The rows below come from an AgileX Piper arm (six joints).
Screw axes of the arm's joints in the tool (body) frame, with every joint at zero. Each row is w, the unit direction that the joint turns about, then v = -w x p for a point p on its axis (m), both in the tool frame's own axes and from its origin. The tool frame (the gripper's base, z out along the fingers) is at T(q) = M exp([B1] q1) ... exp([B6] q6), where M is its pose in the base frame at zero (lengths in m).
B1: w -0.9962 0 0.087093 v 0 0.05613 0
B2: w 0 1 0 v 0.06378 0 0.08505
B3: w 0 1 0 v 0.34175 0 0.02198
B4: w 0 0 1 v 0 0 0
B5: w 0 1 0 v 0.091 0 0
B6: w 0 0 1 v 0 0 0
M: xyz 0.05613 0 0.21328 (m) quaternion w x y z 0.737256 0 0.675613 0
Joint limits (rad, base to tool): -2.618..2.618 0..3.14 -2.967..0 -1.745..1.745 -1.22..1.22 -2.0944..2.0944
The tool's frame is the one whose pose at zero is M.
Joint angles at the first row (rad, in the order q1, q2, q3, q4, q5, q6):
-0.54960, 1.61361, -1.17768, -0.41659, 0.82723, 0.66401
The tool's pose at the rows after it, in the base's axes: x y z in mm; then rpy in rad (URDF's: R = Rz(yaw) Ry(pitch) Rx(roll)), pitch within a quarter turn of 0, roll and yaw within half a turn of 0:
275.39 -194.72 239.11 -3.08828 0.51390 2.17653
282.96 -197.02 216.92 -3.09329 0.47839 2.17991
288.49 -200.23 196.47 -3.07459 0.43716 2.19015
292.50 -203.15 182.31 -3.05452 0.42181 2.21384
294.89 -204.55 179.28 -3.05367 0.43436 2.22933
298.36 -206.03 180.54 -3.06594 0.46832 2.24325
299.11 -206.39 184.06 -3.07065 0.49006 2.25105
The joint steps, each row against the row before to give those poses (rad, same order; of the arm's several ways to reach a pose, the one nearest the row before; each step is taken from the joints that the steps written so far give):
0.00091, 0.03383, 0.04249, 0.03486, -0.10140, -0.00032
0.00098, 0.05953, 0.01114, 0.01065, -0.04173, 0.00481
-0.00003, 0.06039, 0.00000, -0.00477, -0.01560, 0.00594
0.00003, 0.04274, -0.00003, -0.01990, -0.02254, 0.00294
-0.00001, 0.01079, 0.00003, -0.01295, -0.02415, -0.00001
0.00002, 0.00129, -0.00193, -0.01301, -0.03808, 0.00088
-0.00003, -0.00812, 0.00002, -0.00851, -0.01512, -0.00002

